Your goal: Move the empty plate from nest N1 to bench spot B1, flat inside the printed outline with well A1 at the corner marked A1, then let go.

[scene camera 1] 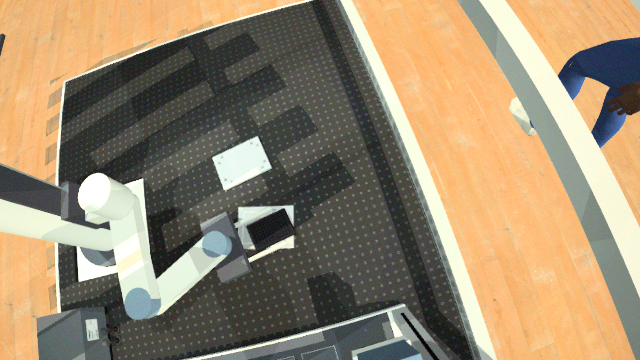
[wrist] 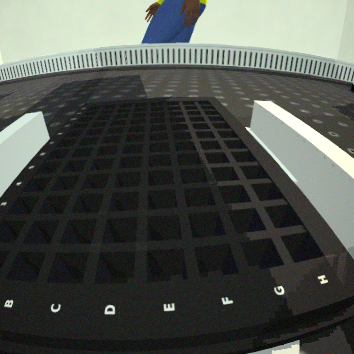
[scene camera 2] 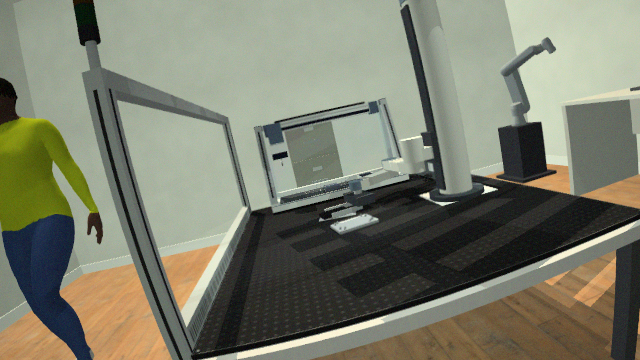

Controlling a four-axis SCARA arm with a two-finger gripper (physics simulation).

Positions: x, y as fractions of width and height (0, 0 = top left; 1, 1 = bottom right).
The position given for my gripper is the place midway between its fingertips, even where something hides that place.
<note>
My gripper (scene camera 1: 0.44, 0.63) carries a plate (scene camera 1: 0.43, 0.63), which touches nothing else. Further things: a nest (scene camera 1: 0.39, 0.45).
The plate shows as well in the wrist view (wrist: 0.43, 0.62). My gripper shows as well in the wrist view (wrist: 0.42, 0.34).
</note>
